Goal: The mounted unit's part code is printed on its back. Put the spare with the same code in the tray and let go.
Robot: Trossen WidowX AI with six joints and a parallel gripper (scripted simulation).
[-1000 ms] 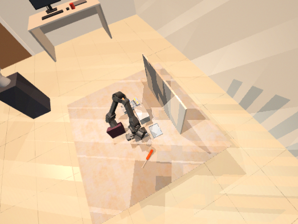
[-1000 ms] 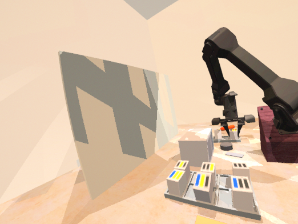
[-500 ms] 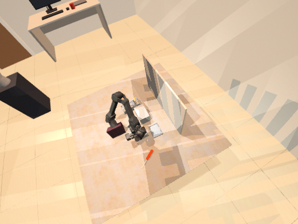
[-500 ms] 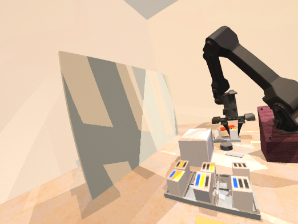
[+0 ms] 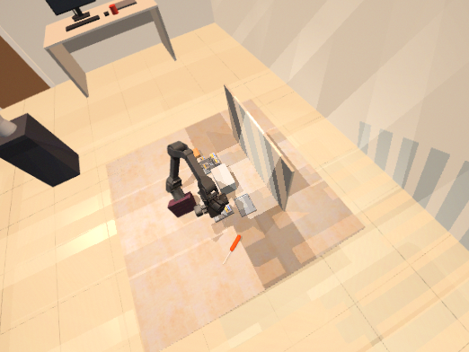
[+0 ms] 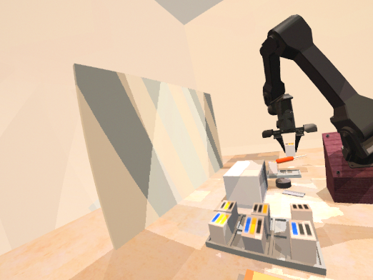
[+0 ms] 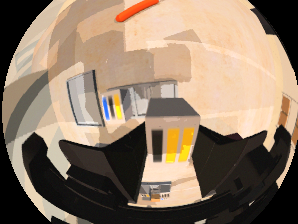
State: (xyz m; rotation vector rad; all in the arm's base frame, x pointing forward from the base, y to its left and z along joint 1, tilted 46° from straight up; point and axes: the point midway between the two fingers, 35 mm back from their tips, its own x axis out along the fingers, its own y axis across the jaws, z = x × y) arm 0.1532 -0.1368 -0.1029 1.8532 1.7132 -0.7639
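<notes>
Now: the grey tray 18 cm ahead of my gripper tip, 2 cm to the right of it and 9 cm below it. Also, from my gripper tip: black puck 4 cm ahead, 10 cm to the left, 8 cm below; grey holder 4 cm ahead, 9 cm below; spare block 2 cm above.
</notes>
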